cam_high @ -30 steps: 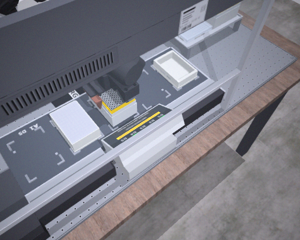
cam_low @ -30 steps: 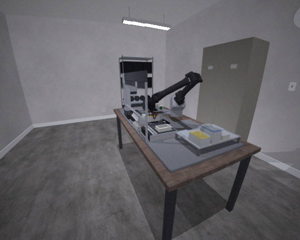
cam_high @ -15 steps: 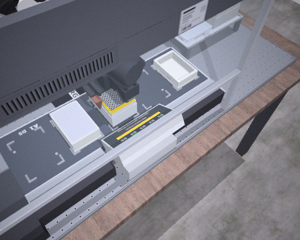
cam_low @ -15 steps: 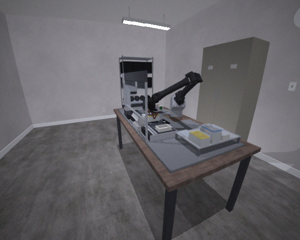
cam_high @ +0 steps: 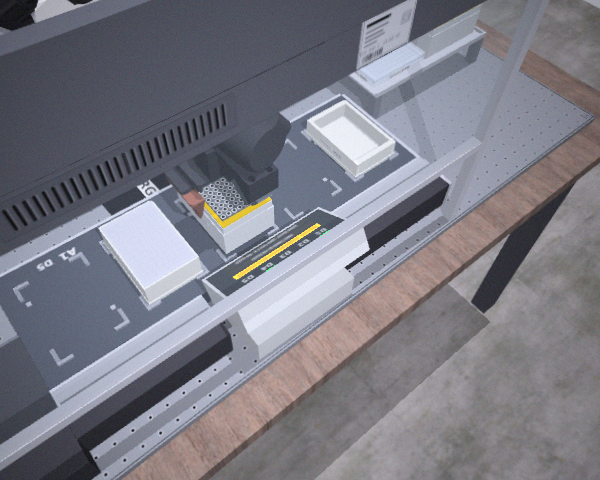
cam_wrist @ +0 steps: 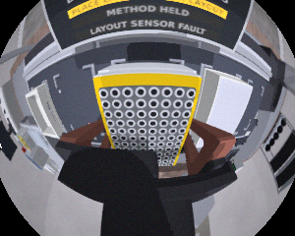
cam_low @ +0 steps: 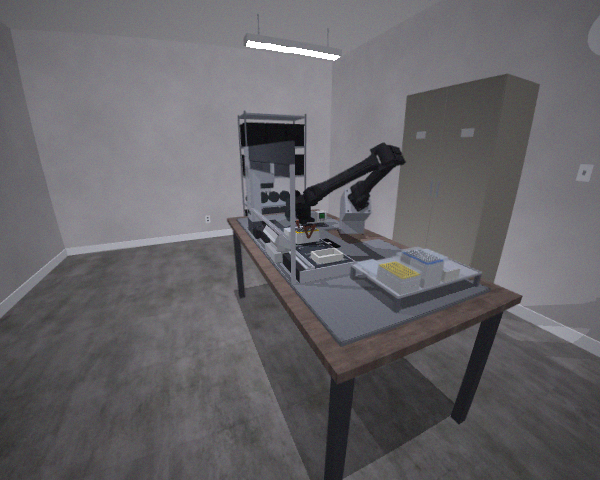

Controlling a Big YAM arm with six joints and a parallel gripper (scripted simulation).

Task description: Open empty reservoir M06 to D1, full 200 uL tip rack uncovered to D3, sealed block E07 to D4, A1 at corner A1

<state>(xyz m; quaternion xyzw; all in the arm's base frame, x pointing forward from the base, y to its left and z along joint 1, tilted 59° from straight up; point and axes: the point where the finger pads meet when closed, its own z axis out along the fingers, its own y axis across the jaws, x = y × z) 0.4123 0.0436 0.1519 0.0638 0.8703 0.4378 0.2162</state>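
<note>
My hand is 12 cm to the left of the sealed deep-well block, 2 cm above it and 1 cm short of it. Round my hand: upright post (32 cm to the left, 16 cm ahead, 14 cm above); white one-well reservoir (25 cm to the left, 4 cm below, 2 cm behind); yellow tip rack (1 cm to the right, 1 cm behind, 1 cm above).
</note>
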